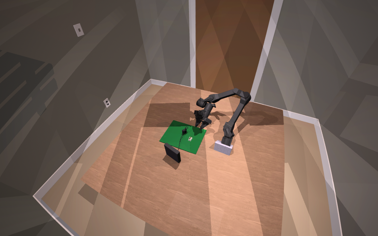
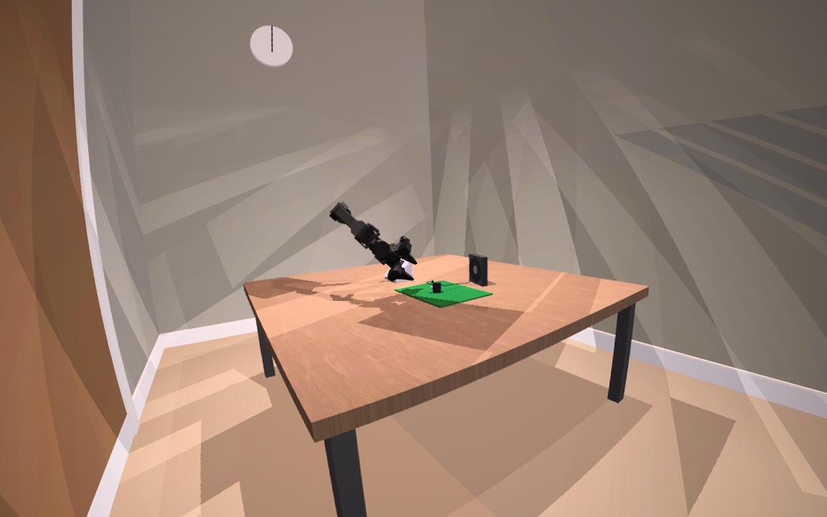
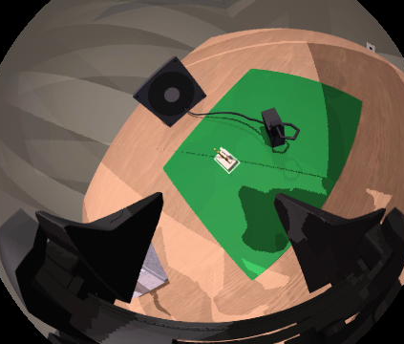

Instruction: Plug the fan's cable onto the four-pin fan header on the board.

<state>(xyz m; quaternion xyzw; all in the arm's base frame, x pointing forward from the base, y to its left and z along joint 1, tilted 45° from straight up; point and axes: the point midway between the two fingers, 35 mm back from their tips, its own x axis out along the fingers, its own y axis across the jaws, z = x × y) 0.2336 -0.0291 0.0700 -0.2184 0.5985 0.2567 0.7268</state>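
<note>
The black plug lies 100 mm ahead of my gripper tip, 50 mm below it and 30 mm to the left of it. The rest, counted from my gripper tip: black fan (250 mm to the left, 70 mm ahead, 20 mm below); then green board (100 mm ahead, 90 mm below, 60 mm to the left).
</note>
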